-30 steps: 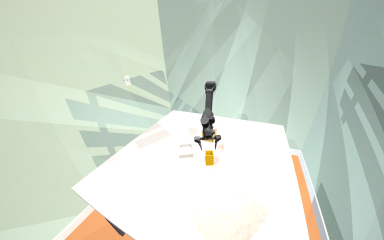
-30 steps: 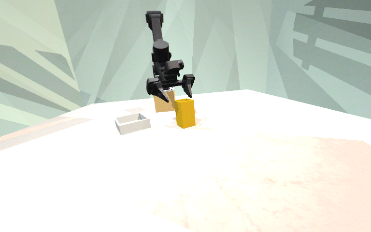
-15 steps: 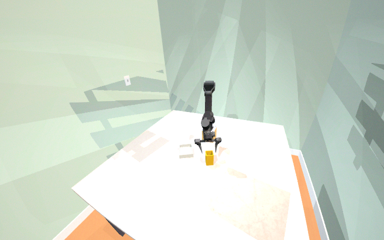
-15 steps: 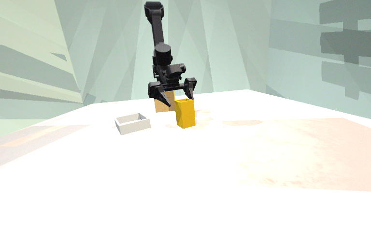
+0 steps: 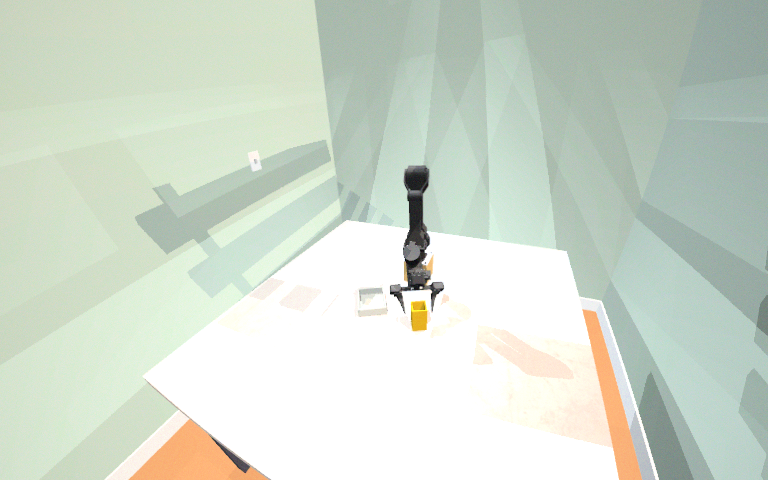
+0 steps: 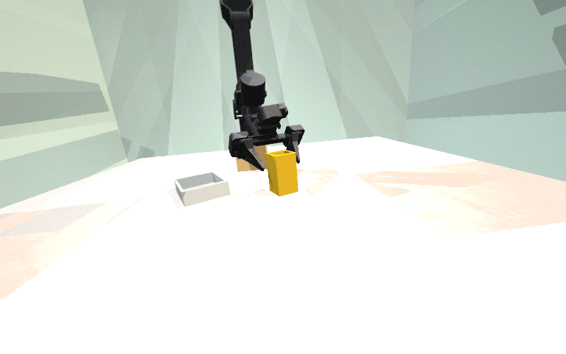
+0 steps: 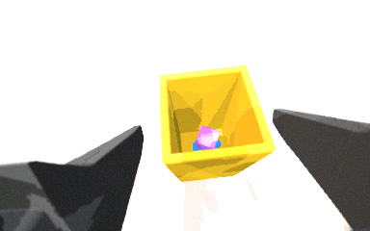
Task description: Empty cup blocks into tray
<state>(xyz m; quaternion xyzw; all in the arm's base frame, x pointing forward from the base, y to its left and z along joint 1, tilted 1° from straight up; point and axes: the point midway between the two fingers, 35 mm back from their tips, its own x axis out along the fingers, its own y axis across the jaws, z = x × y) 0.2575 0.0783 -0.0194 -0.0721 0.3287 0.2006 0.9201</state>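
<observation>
Right now the purple block is 20 mm below my gripper tip and 10 mm behind it. Also, from my gripper tip: blue block: 30 mm below, 10 mm behind; yellow square cup: 40 mm below.
</observation>
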